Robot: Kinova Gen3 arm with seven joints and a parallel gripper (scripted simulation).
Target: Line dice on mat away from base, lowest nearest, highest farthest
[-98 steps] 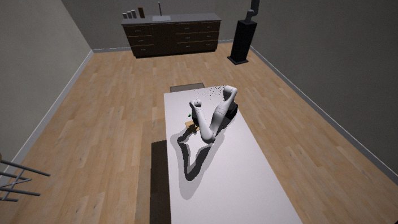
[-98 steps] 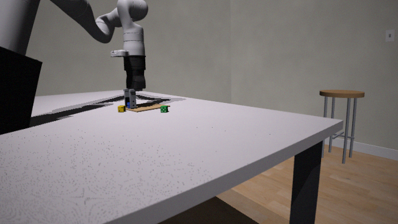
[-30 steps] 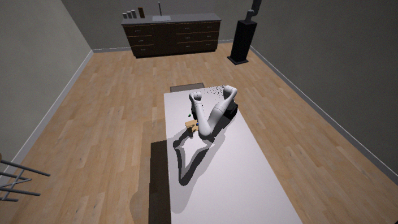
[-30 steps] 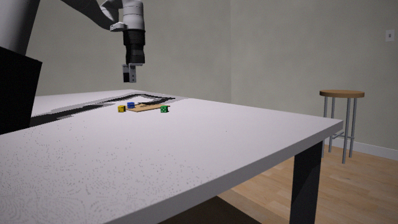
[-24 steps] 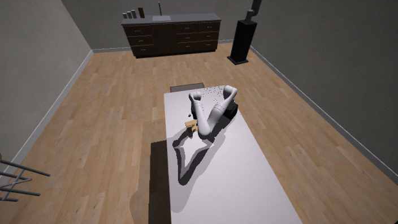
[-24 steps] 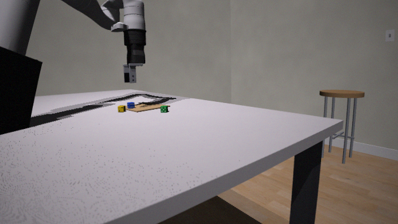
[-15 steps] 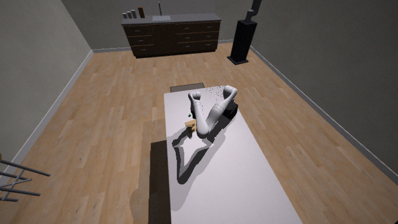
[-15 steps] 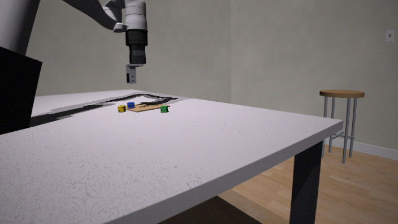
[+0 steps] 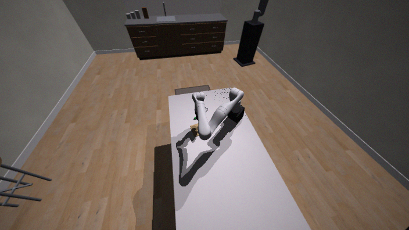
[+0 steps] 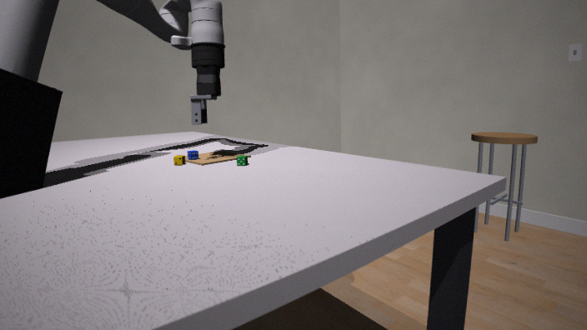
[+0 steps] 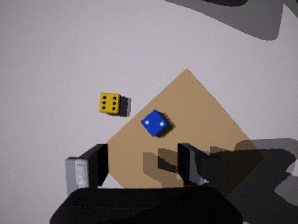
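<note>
My hand is 12 cm to the left of the green die, 10 cm above it and 3 cm short of it. Round my hand: tan mat 11 cm below, 4 cm ahead, 2 cm to the left; then yellow die 10 cm below, 6 cm behind, 1 cm to the left; then blue die 9 cm below, 2 cm to the left, 1 cm behind.
</note>
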